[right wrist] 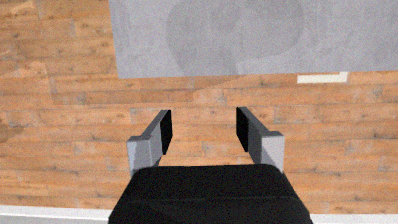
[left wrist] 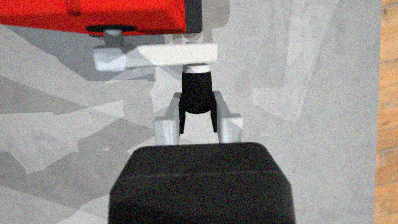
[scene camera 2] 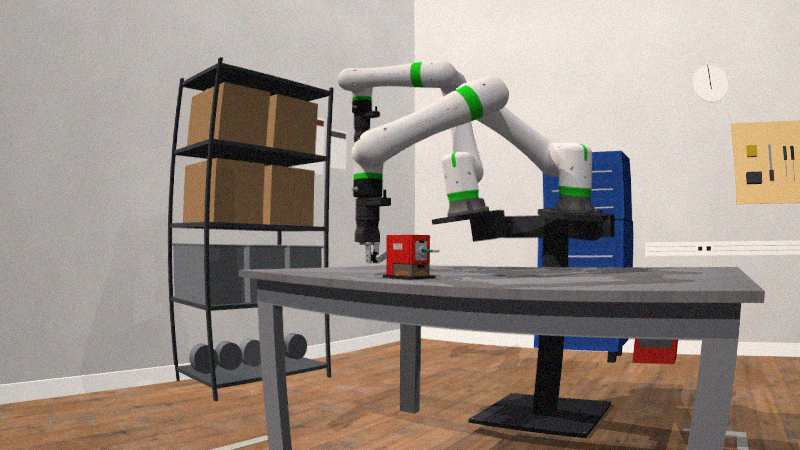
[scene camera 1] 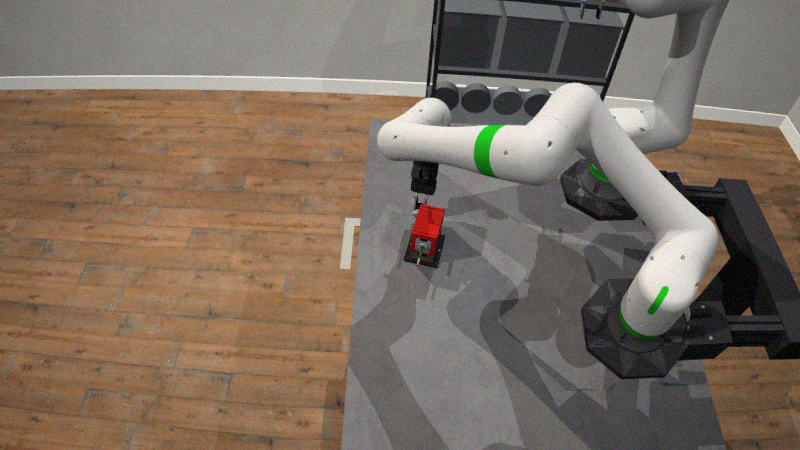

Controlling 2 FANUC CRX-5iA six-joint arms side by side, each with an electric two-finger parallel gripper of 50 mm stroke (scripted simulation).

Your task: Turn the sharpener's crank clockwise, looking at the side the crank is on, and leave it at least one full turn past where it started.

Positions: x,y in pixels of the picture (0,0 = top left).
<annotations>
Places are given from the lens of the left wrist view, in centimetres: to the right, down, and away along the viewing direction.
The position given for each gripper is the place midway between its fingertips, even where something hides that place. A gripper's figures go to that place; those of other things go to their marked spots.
left gripper (left wrist: pixel 197 104): 0, -1, 16
black knob (left wrist: pixel 196 79): 0, -2, 13
</annotations>
